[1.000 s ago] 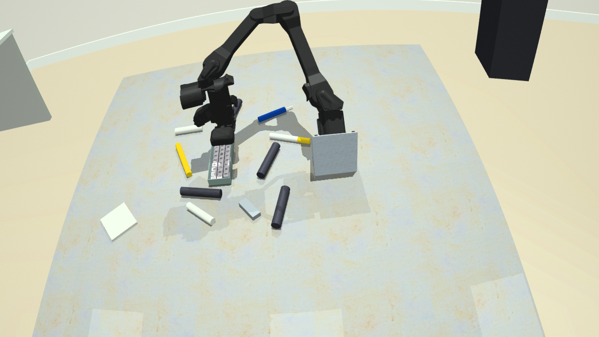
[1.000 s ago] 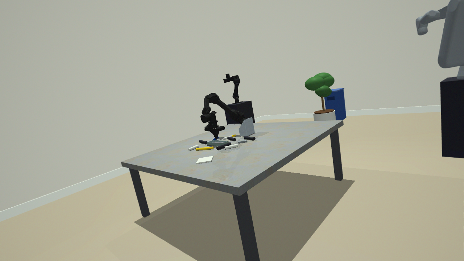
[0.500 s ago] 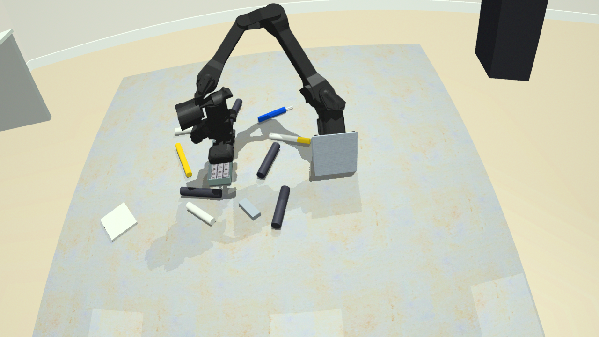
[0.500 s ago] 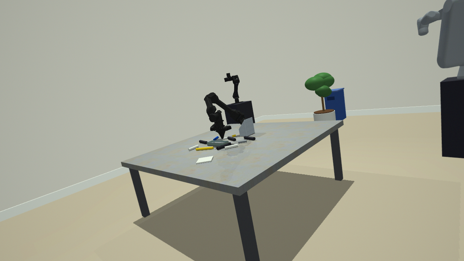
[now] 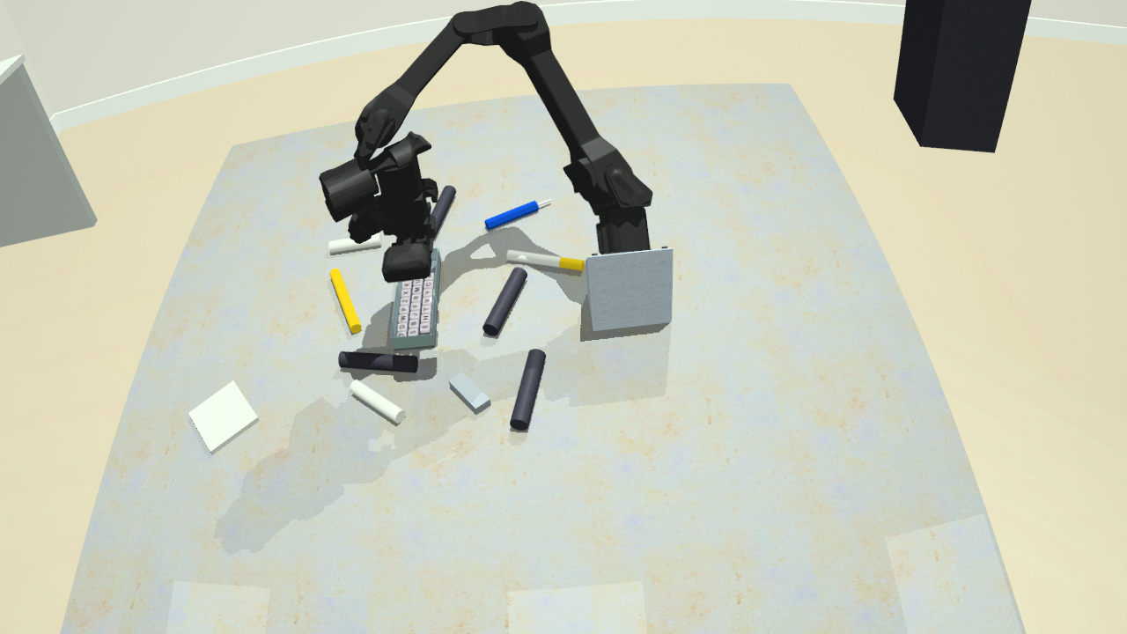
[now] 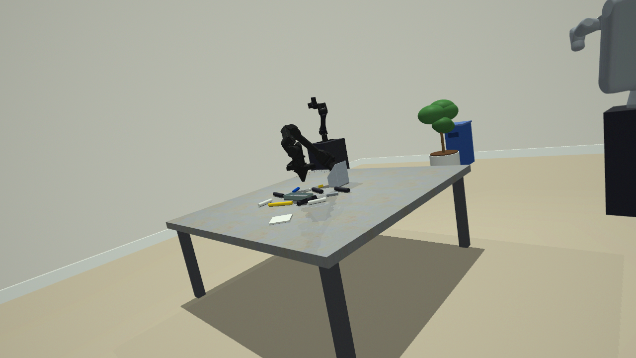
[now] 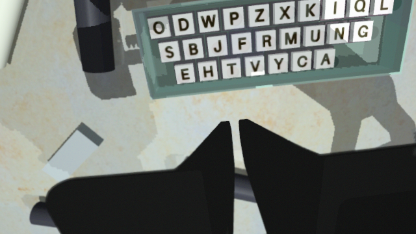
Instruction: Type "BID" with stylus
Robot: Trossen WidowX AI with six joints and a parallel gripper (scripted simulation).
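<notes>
My gripper tip is now 120 mm past the blue stylus, 240 mm to the left of it and 90 mm above it. Also, from my gripper tip: grey block (70 mm behind, 140 mm to the left, 90 mm below); green keyboard tray (30 mm ahead, 30 mm to the right, 80 mm below); yellow cylinder (160 mm ahead, 40 mm to the right, 90 mm below).
</notes>
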